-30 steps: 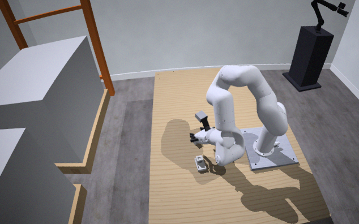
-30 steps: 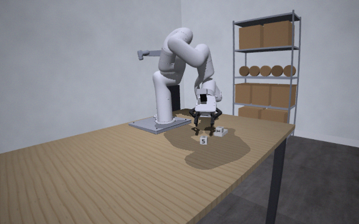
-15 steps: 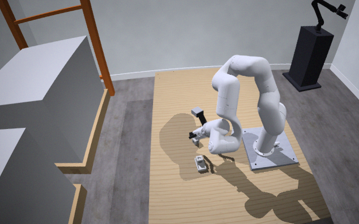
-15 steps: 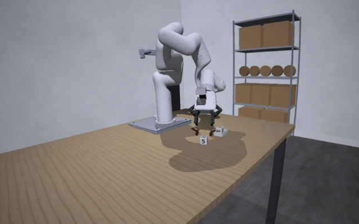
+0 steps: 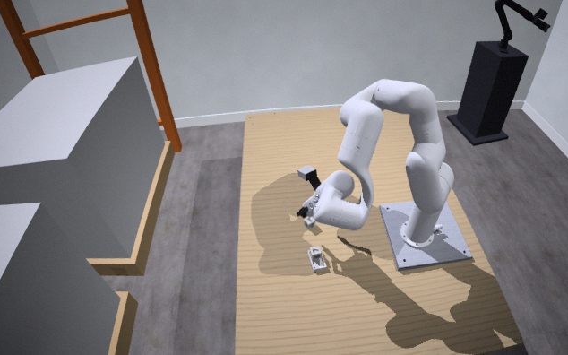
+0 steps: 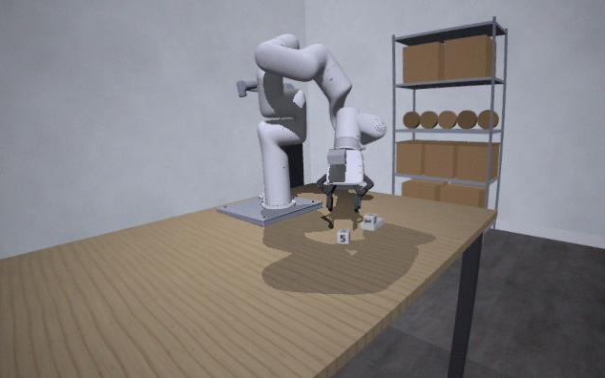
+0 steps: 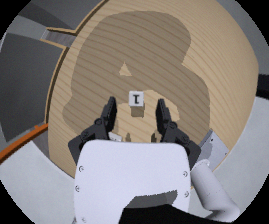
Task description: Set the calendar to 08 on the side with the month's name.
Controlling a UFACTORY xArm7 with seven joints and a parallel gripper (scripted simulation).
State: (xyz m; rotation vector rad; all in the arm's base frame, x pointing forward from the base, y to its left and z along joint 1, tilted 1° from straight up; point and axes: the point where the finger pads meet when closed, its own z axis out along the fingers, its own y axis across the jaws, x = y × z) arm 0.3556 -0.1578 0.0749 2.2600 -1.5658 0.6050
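The white digit cube lies 1 cm to the right of my hand and 9 cm below it. The rest, counted from my hand: white tray (2 cm ahead, 15 cm to the left, 9 cm below).
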